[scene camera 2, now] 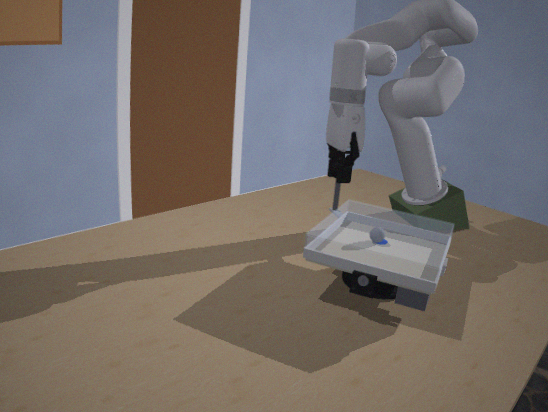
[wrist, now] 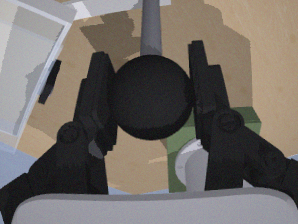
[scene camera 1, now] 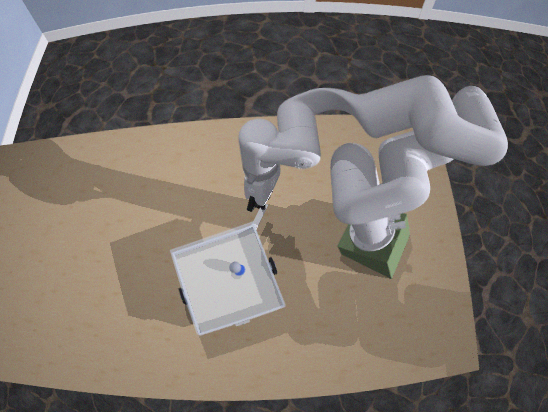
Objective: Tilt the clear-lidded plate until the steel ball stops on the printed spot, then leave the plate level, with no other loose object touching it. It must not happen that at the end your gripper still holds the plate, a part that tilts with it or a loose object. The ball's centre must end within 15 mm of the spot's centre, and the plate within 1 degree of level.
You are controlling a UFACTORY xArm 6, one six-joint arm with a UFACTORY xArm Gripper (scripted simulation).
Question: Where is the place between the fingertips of my gripper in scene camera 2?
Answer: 338, 179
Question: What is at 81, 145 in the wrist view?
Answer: My gripper.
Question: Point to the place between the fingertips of my gripper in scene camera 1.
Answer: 262, 197
